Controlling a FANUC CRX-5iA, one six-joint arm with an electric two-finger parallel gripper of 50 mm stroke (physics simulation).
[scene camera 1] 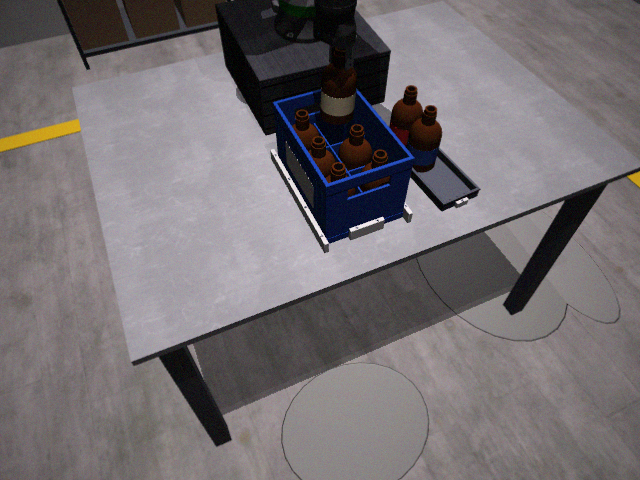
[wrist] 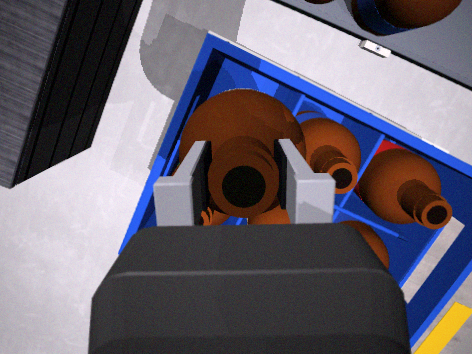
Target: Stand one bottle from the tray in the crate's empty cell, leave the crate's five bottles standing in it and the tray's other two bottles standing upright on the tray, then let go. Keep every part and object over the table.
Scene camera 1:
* my gripper: 341,64
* blue-label bottle: 425,134
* red-label bottle: 406,111
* cream-label bottle: 338,87
